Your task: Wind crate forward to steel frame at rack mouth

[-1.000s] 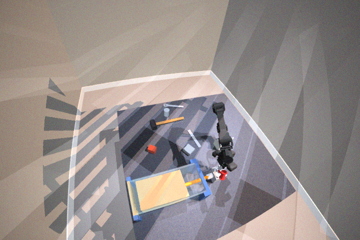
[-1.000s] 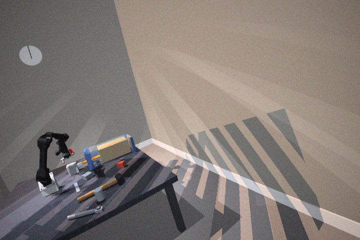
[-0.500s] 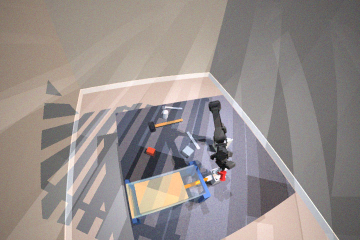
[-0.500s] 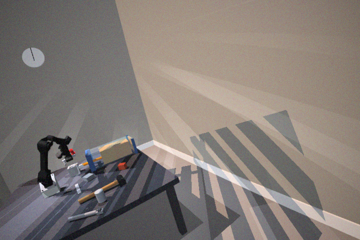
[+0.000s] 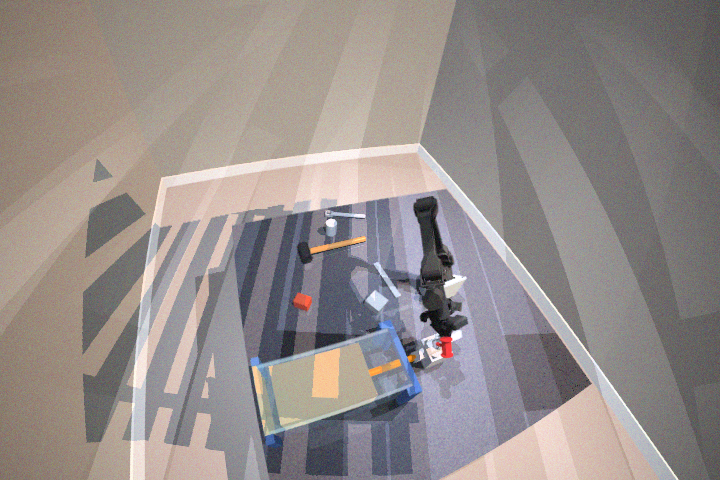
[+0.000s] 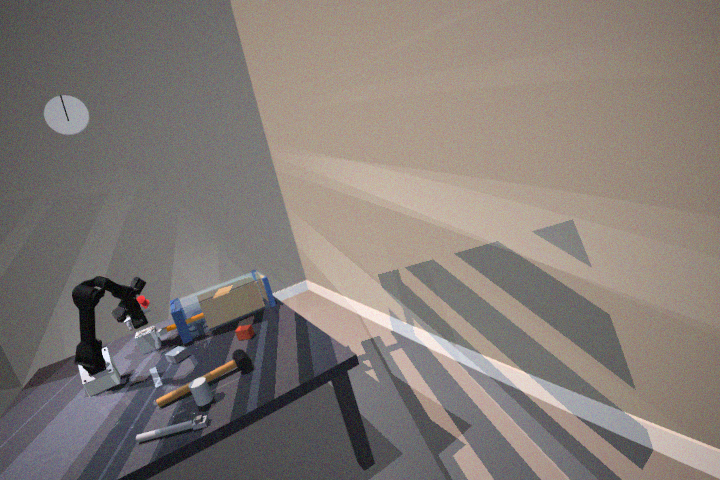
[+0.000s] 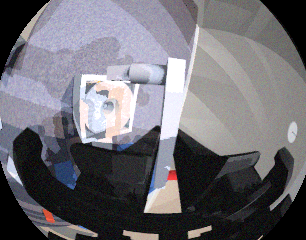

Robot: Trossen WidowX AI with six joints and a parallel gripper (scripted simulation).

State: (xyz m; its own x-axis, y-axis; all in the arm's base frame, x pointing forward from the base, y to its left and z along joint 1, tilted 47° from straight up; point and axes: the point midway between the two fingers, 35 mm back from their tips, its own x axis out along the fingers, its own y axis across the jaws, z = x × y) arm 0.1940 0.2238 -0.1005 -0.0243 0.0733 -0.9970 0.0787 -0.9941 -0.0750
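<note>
Right now my gripper tip is 5 cm short of the red knob, 2 cm to the right of it and 4 cm below it. Also, from my gripper tip: blue frame (16 cm ahead, 3 cm to the right, 6 cm below); then winch handle (1 cm ahead, 1 cm above); then winch (1 cm behind, 2 cm to the right, 14 cm below).
</note>
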